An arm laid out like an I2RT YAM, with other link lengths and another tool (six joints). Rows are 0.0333 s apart.
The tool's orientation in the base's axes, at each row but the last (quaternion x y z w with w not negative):
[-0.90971 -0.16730 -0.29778 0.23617]
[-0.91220 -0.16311 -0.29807 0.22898]
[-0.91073 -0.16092 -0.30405 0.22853]
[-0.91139 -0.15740 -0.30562 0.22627]
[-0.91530 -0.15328 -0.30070 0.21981]
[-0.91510 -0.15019 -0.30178 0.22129]
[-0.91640 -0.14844 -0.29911 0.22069]
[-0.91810 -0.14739 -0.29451 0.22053]
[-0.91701 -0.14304 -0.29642 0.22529]
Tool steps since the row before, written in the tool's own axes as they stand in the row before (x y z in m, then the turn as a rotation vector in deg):
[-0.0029 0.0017 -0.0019 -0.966 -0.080 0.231]
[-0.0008 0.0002 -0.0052 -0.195 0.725 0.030]
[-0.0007 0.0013 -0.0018 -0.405 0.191 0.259]
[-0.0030 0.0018 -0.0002 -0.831 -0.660 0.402]
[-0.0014 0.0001 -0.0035 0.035 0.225 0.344]
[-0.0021 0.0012 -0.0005 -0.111 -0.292 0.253]
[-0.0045 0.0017 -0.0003 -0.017 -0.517 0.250]
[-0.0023 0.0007 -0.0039 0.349 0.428 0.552]
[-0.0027 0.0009 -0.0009 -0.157 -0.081 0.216]
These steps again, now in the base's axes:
[-0.0023 -0.0029 -0.0010 -0.669 0.031 -0.738]
[-0.0030 -0.0030 0.0032 0.179 -0.626 -0.375]
[-0.0008 -0.0021 0.0004 -0.102 -0.090 -0.499]
[-0.0016 -0.0021 -0.0023 -0.720 0.641 -0.599]
[-0.0027 -0.0020 0.0016 0.286 -0.017 -0.297]
[-0.0014 -0.0016 -0.0013 -0.082 0.360 -0.159]
[-0.0030 -0.0022 -0.0031 -0.101 0.565 -0.028]
[-0.0034 -0.0028 0.0012 0.707 -0.047 -0.327]
[-0.0022 -0.0016 -0.0013 -0.052 0.157 -0.225]

